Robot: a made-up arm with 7 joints. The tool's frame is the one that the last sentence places.
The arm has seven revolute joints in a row. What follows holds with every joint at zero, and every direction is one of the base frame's. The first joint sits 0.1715 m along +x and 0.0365 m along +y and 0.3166 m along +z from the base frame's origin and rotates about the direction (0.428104, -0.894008, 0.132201), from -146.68 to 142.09 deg. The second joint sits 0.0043 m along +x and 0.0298 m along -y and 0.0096 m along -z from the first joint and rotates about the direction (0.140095, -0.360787, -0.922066), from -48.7 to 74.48 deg. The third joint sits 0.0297 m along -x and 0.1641 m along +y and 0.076 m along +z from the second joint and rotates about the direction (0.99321, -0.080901, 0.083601), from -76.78 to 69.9 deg. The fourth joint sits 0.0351 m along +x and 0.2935 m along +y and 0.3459 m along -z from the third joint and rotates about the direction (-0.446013, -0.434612, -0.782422), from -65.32 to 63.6 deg. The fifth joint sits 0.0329 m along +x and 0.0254 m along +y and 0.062 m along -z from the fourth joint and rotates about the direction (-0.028, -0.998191, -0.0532), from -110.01 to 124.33 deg. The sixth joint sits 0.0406 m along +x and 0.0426 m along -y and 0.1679 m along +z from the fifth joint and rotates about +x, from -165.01 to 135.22 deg. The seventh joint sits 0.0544 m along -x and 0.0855 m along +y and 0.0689 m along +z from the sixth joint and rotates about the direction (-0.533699, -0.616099, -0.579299), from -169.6 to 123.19 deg. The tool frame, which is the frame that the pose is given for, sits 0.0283 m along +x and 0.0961 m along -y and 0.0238 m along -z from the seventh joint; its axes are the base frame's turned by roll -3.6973, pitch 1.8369 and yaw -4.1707 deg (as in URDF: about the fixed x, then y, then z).
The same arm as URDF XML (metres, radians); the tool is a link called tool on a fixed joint. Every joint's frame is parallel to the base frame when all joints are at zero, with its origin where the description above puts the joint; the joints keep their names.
<robot name="arm">
<joint name="joint 1" type="revolute"><parent link="base_link"/><child link="link1"/><origin xyz="0.1715 0.0365 0.3166"/><axis xyz="0.428104 -0.894008 0.132201"/><limit lower="-2.56" upper="2.4799"/></joint>
<joint name="joint 2" type="revolute"><parent link="link1"/><child link="link2"/><origin xyz="0.0043 -0.0298 -0.0096"/><axis xyz="0.140095 -0.360787 -0.922066"/><limit lower="-0.85" upper="1.2999"/></joint>
<joint name="joint 3" type="revolute"><parent link="link2"/><child link="link3"/><origin xyz="-0.0297 0.1641 0.076"/><axis xyz="0.99321 -0.080901 0.083601"/><limit lower="-1.3401" upper="1.22"/></joint>
<joint name="joint 4" type="revolute"><parent link="link3"/><child link="link4"/><origin xyz="0.0351 0.2935 -0.3459"/><axis xyz="-0.446013 -0.434612 -0.782422"/><limit lower="-1.14" upper="1.11"/></joint>
<joint name="joint 5" type="revolute"><parent link="link4"/><child link="link5"/><origin xyz="0.0329 0.0254 -0.062"/><axis xyz="-0.028 -0.998191 -0.0532"/><limit lower="-1.92" upper="2.17"/></joint>
<joint name="joint 6" type="revolute"><parent link="link5"/><child link="link6"/><origin xyz="0.0406 -0.0426 0.1679"/><axis xyz="1 0 0"/><limit lower="-2.88" upper="2.36"/></joint>
<joint name="joint 7" type="revolute"><parent link="link6"/><child link="link7"/><origin xyz="-0.0544 0.0855 0.0689"/><axis xyz="-0.533699 -0.616099 -0.579299"/><limit lower="-2.9601" upper="2.1501"/></joint>
<joint name="tool_joint" type="fixed"><parent link="link7"/><child link="tool"/><origin xyz="0.0283 -0.0961 -0.0238" rpy="-0.0645 0.0321 -0.0728"/></joint>
<link name="base_link"/>
<link name="link1"/>
<link name="link2"/>
<link name="link3"/>
<link name="link4"/>
<link name="link5"/>
<link name="link6"/>
<link name="link7"/>
<link name="tool"/>
</robot>

